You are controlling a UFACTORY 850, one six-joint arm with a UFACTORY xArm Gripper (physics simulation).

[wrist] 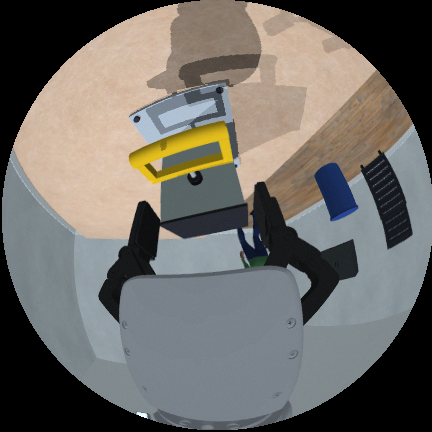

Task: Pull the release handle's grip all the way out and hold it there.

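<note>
The release handle is a yellow D-shaped grip [180, 142] in the upper middle of the wrist view, over a grey box [200, 197] with a dark end face. A short rod with a black collar [195, 177] shows just below the grip. A pale metal plate [142, 131] with dark screws lies behind the grip. My gripper [200, 201] is open and empty. Its two black fingers stand wide apart, one on each side of the box's near end in the view, below the yellow grip. Whether the fingers touch the box cannot be told.
A tan table top [90, 150] lies under the box, with a brown wooden floor strip [340, 130] to the right. A blue cylinder [336, 192], a black slatted rack [399, 227] and a dark panel [345, 260] are at the right. A figure in green and blue [257, 261] shows behind the right finger.
</note>
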